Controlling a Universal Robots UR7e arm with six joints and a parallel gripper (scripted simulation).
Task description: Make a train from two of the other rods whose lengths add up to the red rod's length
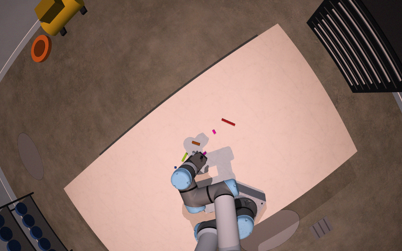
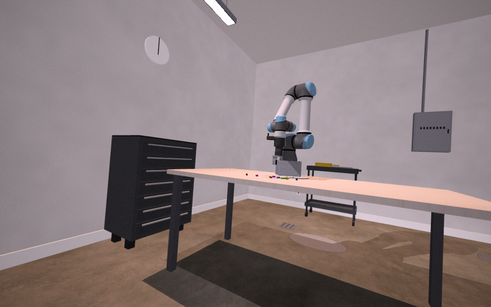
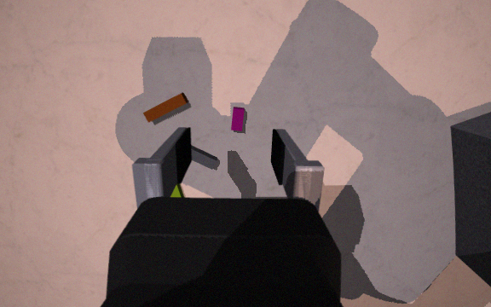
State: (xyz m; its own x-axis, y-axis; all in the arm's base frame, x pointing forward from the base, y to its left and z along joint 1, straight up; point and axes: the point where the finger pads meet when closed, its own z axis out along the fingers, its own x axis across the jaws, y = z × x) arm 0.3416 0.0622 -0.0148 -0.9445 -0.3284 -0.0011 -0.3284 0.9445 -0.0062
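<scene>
Right now the lime rod is 2 cm ahead of my hand, 10 cm to the left of it and 10 cm below it. Round my hand: blue rod: 17 cm to the left, 10 cm below; orange rod: 6 cm ahead, 1 cm to the left, 10 cm below; grey rod: 2 cm ahead, 5 cm to the left, 10 cm below.
</scene>
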